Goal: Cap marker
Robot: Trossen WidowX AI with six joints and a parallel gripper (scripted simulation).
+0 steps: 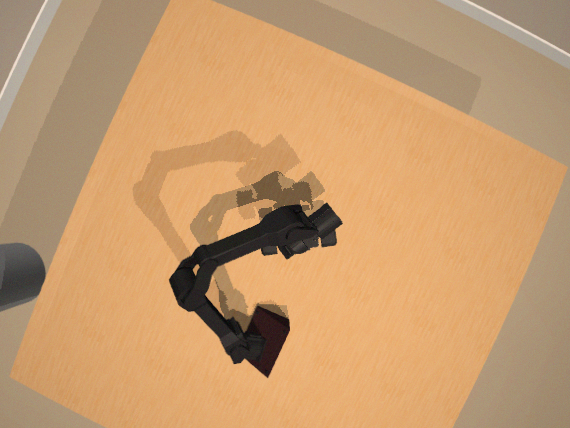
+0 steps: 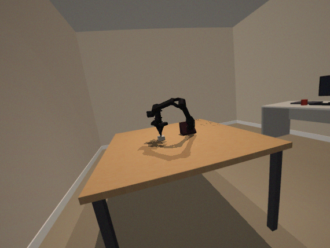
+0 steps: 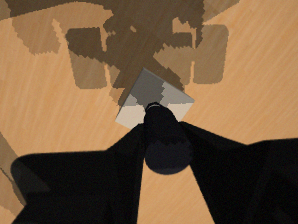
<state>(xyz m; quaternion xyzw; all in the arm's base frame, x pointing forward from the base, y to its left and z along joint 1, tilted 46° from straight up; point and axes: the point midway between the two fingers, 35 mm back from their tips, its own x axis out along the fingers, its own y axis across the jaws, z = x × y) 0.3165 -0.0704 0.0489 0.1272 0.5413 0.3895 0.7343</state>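
Now: the holder block 6 cm below my gripper tip. Round my gripper tip: dark cap: 1 cm above.
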